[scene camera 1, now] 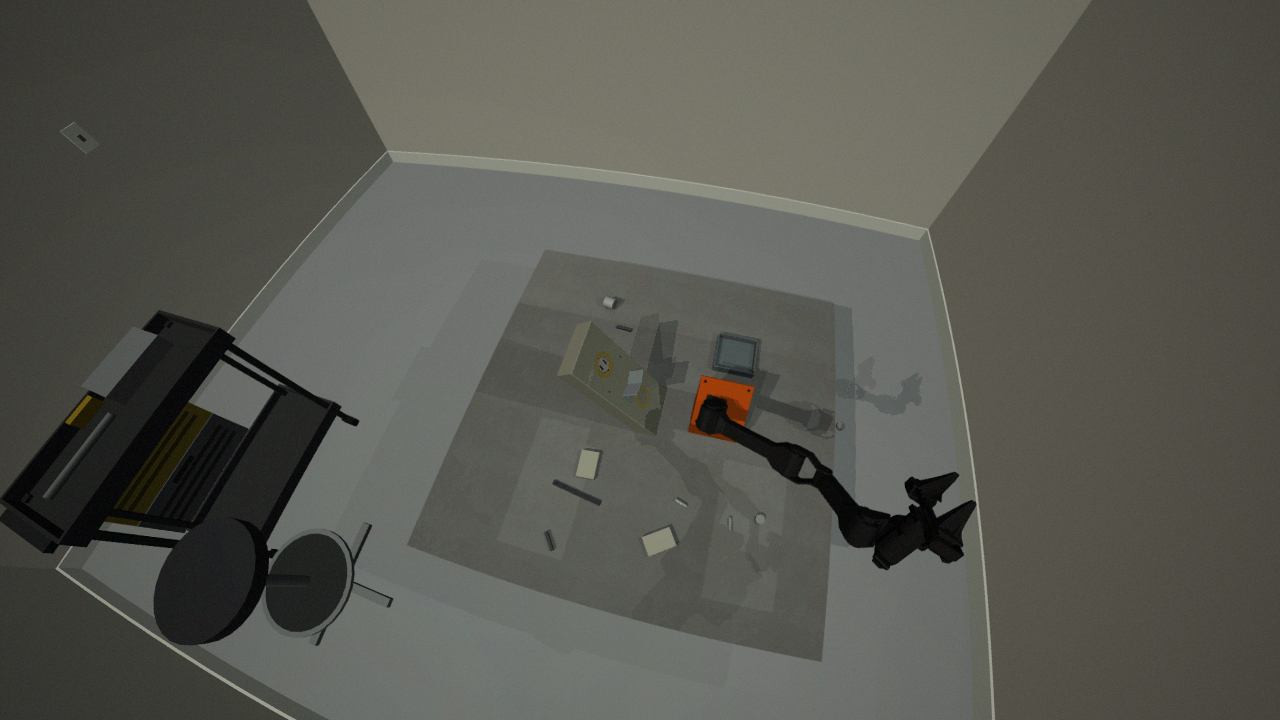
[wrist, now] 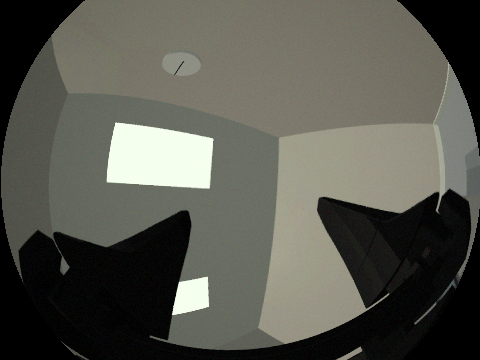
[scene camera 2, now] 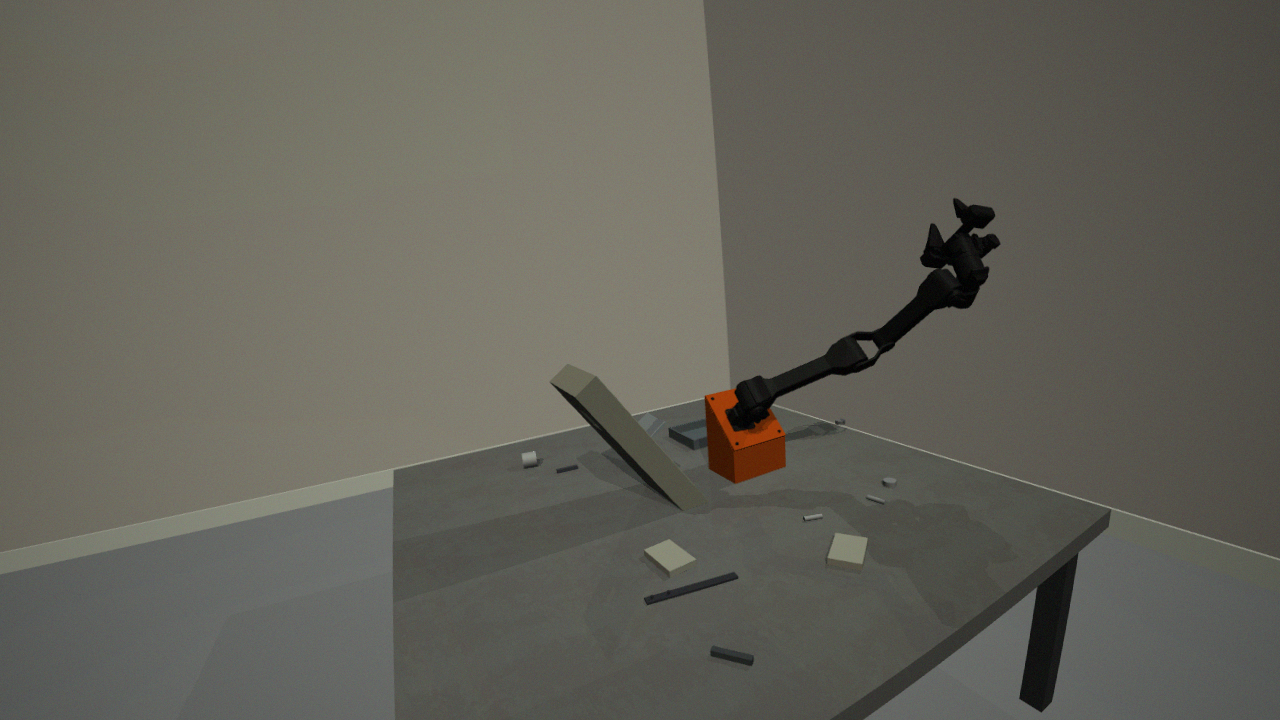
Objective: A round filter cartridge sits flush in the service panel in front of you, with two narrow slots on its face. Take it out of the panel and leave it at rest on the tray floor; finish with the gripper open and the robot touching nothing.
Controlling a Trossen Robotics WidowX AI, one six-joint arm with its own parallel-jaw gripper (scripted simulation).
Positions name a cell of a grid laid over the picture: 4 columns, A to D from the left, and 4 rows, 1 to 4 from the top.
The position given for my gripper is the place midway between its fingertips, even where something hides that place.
Note:
My gripper (scene camera 1: D3) is open, with nothing in its grasp. Also in view: a service panel (scene camera 2: B3) and a grey tray (scene camera 1: C2).
My gripper is seen too in the wrist view (wrist: C3) and in scene camera 2 (scene camera 2: C2). The service panel is seen too in scene camera 1 (scene camera 1: B3). The grey tray also shows in scene camera 2 (scene camera 2: C3).

